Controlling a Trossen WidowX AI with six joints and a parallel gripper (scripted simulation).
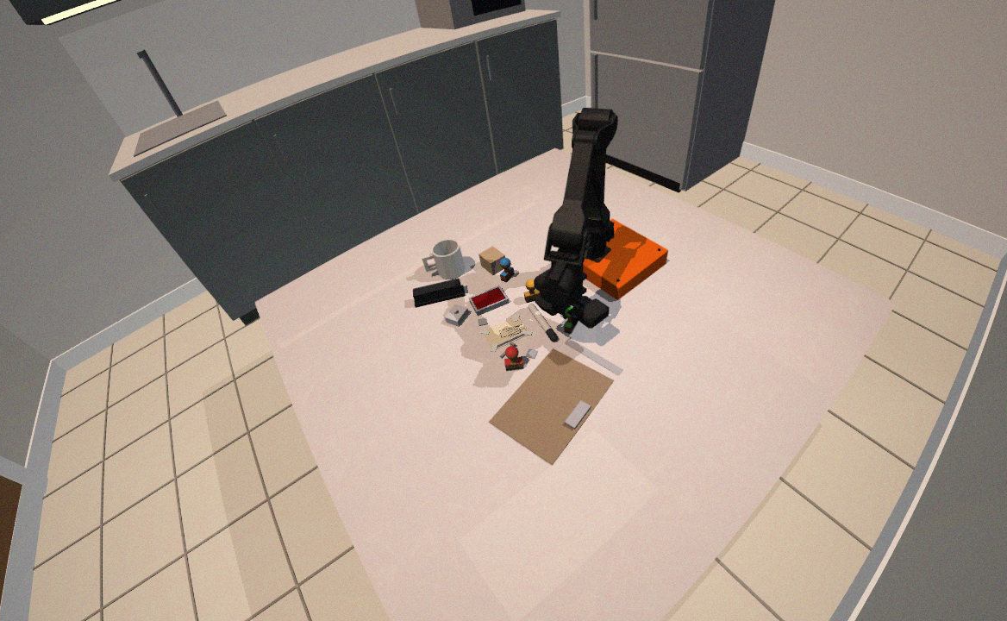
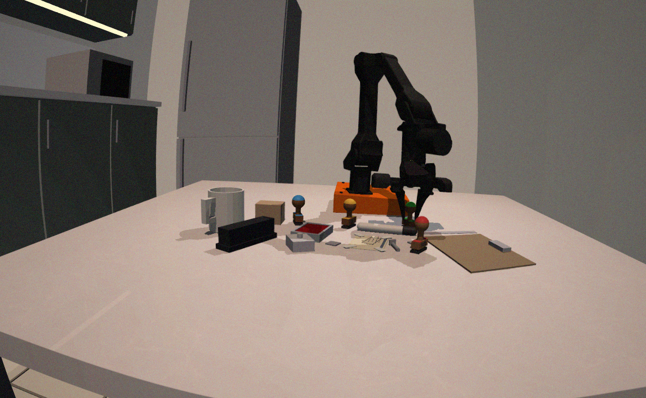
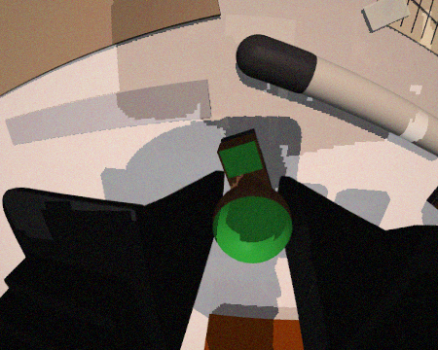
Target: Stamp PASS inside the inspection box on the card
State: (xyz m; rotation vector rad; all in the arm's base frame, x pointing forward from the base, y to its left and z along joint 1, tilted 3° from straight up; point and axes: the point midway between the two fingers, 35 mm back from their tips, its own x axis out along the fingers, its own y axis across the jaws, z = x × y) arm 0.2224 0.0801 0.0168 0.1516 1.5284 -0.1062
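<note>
Right now the red ink pad is 6 cm ahead of my gripper tip, 22 cm to the right of it and 2 cm below it. Round my gripper tip: green-knobbed stamp: right at my gripper tip; yellow-knobbed stamp: 2 cm behind, 14 cm to the right; marker: 4 cm ahead, 4 cm to the right, 1 cm below.
</note>
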